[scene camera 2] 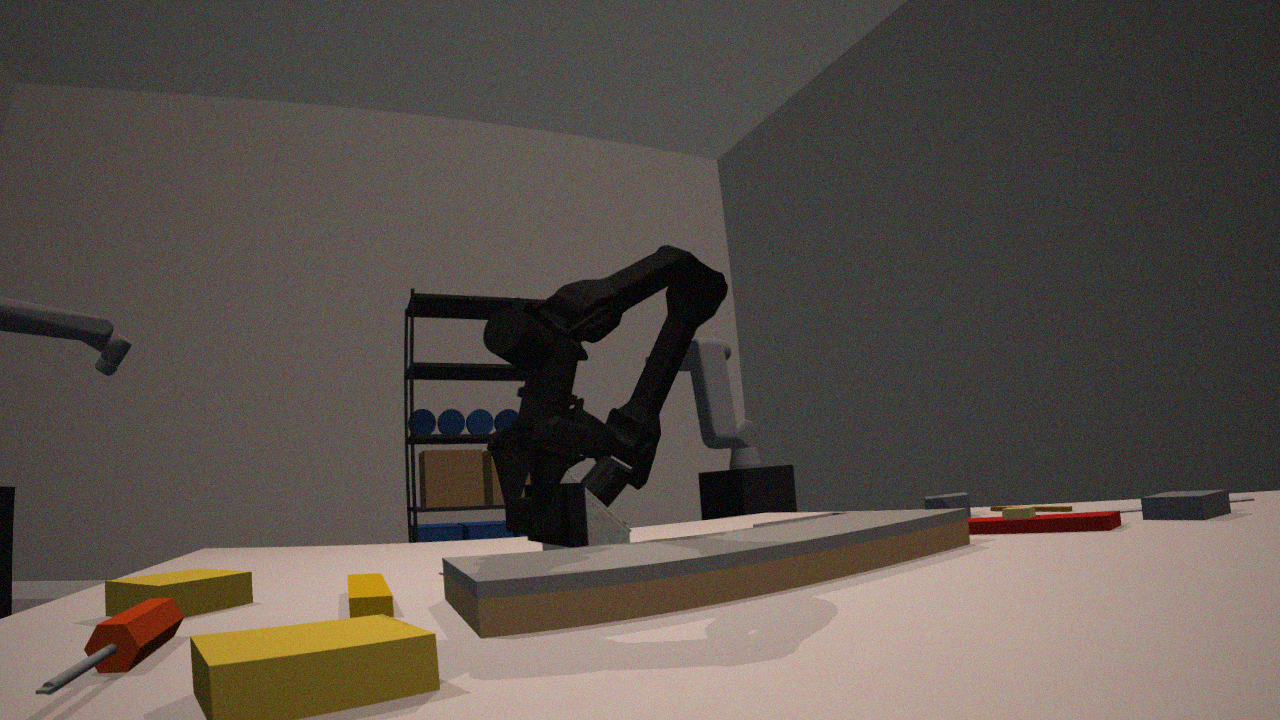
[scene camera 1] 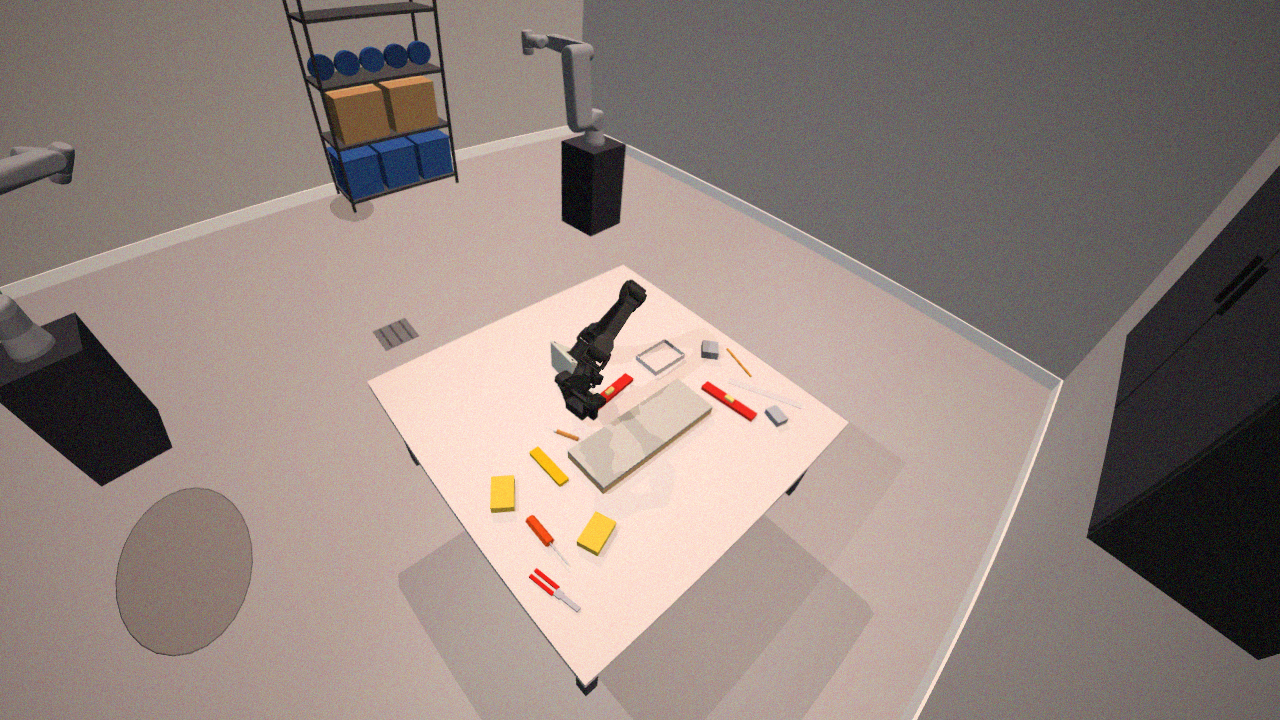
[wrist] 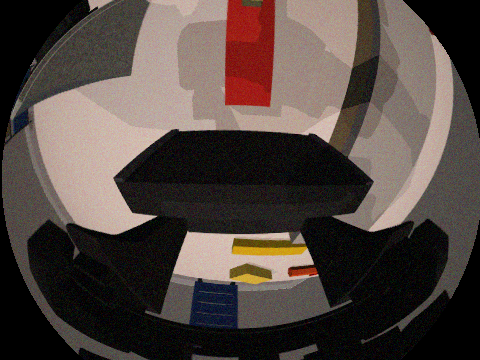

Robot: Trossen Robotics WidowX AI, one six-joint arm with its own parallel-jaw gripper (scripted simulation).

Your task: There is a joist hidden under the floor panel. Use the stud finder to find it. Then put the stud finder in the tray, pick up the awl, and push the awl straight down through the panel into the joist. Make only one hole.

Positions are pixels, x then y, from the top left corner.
my gripper: scene camera 2; scene camera 1; wrist 244, 209
same spot on my gripper: (scene camera 1: 565, 390) = (scene camera 2: 507, 464)
